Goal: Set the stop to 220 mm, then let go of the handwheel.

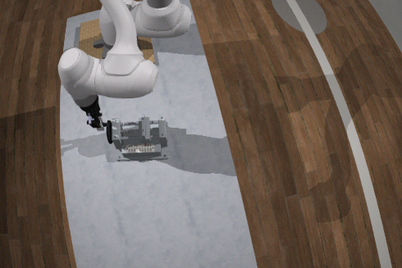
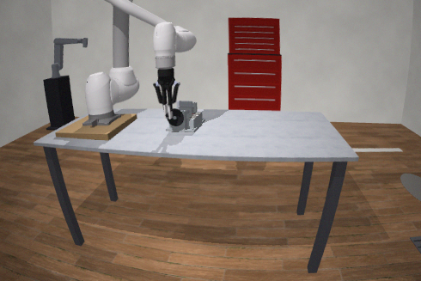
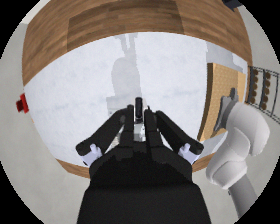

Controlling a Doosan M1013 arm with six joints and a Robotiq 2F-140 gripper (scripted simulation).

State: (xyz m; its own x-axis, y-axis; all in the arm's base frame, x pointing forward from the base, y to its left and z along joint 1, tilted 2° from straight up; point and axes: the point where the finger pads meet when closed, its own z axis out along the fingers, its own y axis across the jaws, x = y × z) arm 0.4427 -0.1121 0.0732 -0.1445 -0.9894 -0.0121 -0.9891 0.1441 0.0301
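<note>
My hand is 20 mm to the right of the black handwheel, 20 mm above it and 10 mm short of it. Also, from my hand: grey stop fixture 160 mm to the left, 60 mm ahead, 20 mm below.
</note>
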